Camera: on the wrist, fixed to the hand. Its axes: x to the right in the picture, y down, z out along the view.
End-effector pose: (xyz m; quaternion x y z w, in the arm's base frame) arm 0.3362 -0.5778 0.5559 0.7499 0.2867 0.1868 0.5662
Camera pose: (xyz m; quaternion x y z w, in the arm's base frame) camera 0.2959 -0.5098 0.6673 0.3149 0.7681 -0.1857 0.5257
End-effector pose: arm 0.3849 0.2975 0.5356 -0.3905 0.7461 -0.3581 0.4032
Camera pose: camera 0.2628 0.3513 0.5061 0.7719 -0.3092 0.5547 0.0285
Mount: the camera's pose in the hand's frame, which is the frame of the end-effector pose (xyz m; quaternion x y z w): 0.0078 0.0845 -0.1071 -0.0192 0.0861 -0.6891 0.7193
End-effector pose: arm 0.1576 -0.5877 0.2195 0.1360 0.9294 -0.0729 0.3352
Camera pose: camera 0.1127 -0.4814 0.2926 -0.5428 0.7925 -0.2539 0.1135
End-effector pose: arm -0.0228 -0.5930 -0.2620 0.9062 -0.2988 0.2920 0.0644
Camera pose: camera -0.1192 -0.6344 -0.1745 0.8314 0.4095 0.2380 0.2907
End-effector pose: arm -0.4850 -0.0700 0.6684 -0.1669 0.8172 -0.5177 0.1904
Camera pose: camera -0.5500 0.0446 0.6324 0.6423 -0.4991 0.5023 0.2934
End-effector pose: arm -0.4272 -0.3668 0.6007 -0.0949 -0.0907 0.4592 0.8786
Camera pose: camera -0.4631 -0.3220 0.4767 -0.0622 -0.0638 -0.2850 0.9544
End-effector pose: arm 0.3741 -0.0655 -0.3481 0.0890 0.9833 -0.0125 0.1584
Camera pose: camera 0.3488 0.0246 -0.2485 -0.6155 0.7825 -0.0916 0.0224
